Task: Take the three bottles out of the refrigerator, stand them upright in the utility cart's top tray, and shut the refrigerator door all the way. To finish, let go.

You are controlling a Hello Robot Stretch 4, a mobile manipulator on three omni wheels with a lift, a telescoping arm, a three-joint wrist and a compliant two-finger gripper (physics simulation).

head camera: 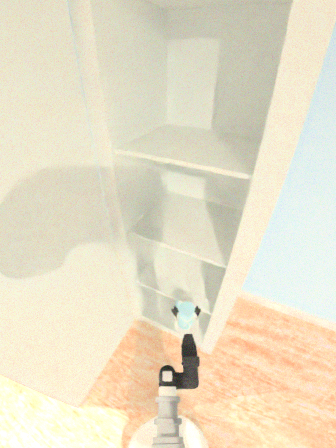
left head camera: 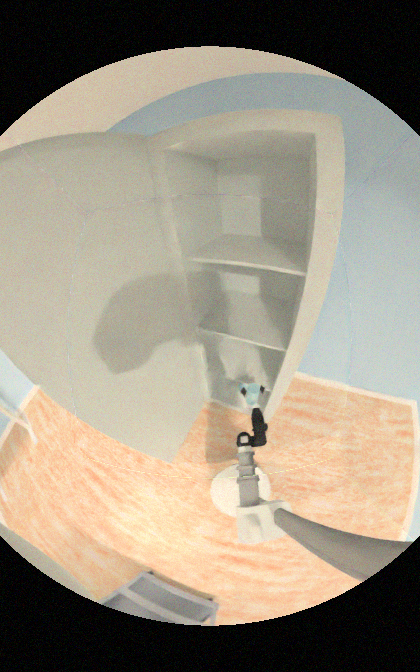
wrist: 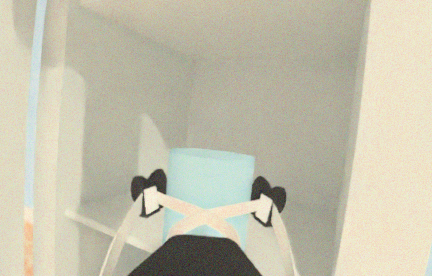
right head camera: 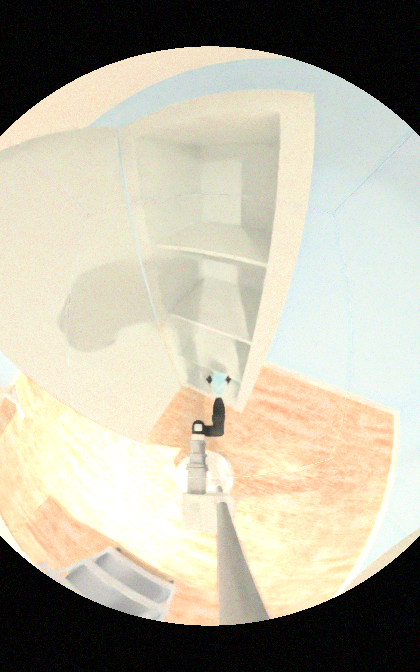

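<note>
A light blue bottle [head camera: 186, 306] [left head camera: 252, 398] [right head camera: 219, 385] [wrist: 210, 172] stands roughly upright between the fingers of my gripper [head camera: 186, 311] [left head camera: 252, 390] [right head camera: 219, 379] [wrist: 209, 188], which is shut on it. It is at the front opening of the refrigerator [head camera: 272, 145] [left head camera: 327, 210] [right head camera: 294, 190] [wrist: 390, 125], low down. Its lower part is hidden by the gripper in the wrist view. The refrigerator door [head camera: 40, 115] [left head camera: 110, 220] [right head camera: 60, 220] stands wide open on the left. I cannot make out the other two bottles. Part of the utility cart's grey tray [left head camera: 150, 604] [right head camera: 116, 587] shows at the bottom left.
The upper shelf [head camera: 190, 147] [left head camera: 250, 247] [right head camera: 215, 236] and a middle shelf [head camera: 180, 227] are inside the refrigerator. My arm [head camera: 167, 415] [left head camera: 247, 480] [right head camera: 197, 465] extends toward its opening. A blue wall [head camera: 300, 225] [left head camera: 380, 300] [right head camera: 325, 300] is to the right.
</note>
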